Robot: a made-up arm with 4 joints. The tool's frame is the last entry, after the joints.
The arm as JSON. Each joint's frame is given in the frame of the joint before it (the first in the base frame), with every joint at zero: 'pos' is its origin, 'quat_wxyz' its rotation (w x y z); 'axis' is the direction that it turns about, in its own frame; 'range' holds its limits. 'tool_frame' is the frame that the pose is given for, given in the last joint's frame.
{
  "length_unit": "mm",
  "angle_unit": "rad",
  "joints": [
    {
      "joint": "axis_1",
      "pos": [
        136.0,
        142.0,
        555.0
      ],
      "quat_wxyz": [
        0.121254,
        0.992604,
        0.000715,
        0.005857
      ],
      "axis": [
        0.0,
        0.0,
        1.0
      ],
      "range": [
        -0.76,
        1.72
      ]
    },
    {
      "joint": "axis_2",
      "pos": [
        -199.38,
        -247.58,
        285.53
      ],
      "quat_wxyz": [
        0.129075,
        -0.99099,
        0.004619,
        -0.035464
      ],
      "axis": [
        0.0,
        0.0,
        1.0
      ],
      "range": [
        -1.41,
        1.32
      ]
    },
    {
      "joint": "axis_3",
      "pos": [
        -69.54,
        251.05,
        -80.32
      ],
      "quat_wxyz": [
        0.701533,
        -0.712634,
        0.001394,
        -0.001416
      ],
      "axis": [
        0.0,
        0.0,
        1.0
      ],
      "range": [
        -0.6,
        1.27
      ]
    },
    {
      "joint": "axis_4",
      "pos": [
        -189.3,
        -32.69,
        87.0
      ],
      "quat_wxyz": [
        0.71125,
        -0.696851,
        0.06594,
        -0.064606
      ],
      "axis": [
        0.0,
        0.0,
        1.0
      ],
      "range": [
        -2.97,
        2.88
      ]
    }
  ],
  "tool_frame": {
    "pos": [
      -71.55,
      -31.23,
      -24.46
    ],
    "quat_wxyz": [
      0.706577,
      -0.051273,
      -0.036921,
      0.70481
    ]
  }
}
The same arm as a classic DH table. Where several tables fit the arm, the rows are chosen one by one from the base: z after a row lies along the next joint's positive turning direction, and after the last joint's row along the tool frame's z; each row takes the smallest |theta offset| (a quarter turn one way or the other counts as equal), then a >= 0, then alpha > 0; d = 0 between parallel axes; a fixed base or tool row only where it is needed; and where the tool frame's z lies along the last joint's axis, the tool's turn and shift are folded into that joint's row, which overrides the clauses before.
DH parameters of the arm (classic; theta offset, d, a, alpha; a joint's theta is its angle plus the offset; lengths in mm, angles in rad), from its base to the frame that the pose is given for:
base (fixed): 0.049 10.6 142.8 2.8982
axis_1: -0.2253 -1337 -125.3 -2.8731
axis_2: -0.2674 -1177.5 -70.5 -1.5865
axis_3: -0.185 339.1 -180.1 -1.5507
axis_4: 1.412 -607.1 -42.4 -0.1264
tool (fixed): 0.1601 519.8 0 0
Joint limits (rad, base to tool): -0.76..1.72 -1.41..1.32 -0.6..1.27 -2.97..2.88

